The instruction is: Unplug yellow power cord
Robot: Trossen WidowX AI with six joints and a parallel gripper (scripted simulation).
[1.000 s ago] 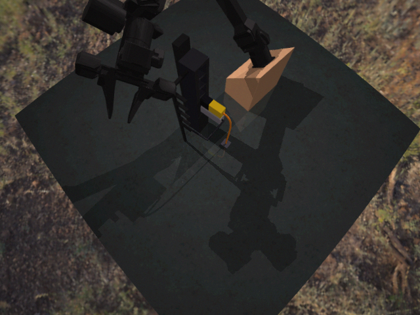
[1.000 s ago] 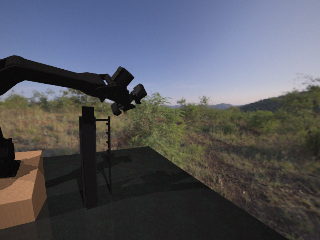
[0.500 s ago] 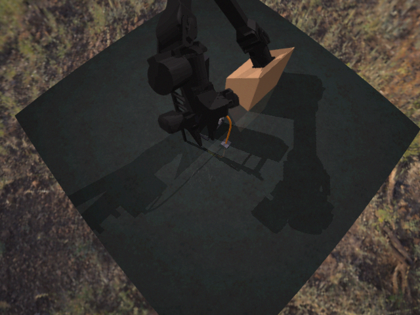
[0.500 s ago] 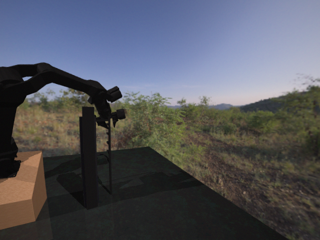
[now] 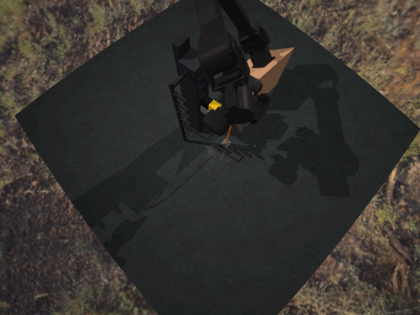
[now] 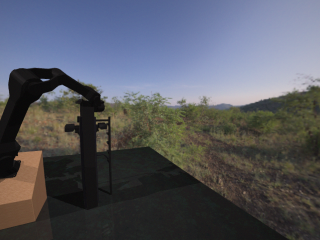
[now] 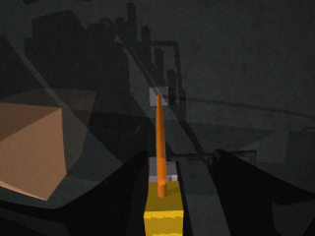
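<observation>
My gripper tip is 80 mm to the left of the yellow plug, 10 mm short of it and 10 mm above it. Round my gripper tip: grey anchor: 230 mm below, 10 mm to the right, 10 mm behind.
</observation>
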